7 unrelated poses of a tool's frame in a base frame.
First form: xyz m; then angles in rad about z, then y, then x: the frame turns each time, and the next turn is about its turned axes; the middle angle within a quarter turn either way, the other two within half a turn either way.
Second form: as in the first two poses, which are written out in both.
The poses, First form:
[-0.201, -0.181, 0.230, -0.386, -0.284, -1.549]
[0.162, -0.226, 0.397, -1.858, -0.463, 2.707]
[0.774, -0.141, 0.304, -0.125, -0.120, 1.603]
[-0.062, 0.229, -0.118, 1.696, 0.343, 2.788]
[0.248, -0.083, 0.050, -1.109, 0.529, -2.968]
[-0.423, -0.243, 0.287, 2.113, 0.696, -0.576]
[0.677, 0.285, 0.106, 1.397, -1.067, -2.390]
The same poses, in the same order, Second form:
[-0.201, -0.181, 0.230, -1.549, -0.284, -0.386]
[0.162, -0.226, 0.397, 2.707, -0.463, -1.858]
[0.774, -0.141, 0.304, 1.603, -0.120, -0.125]
[-0.062, 0.229, -0.118, 2.788, 0.343, 1.696]
[0.248, -0.083, 0.050, -2.968, 0.529, -1.109]
[-0.423, -0.243, 0.287, -0.576, 0.696, 2.113]
[0.677, 0.285, 0.106, -2.390, -1.067, 1.397]

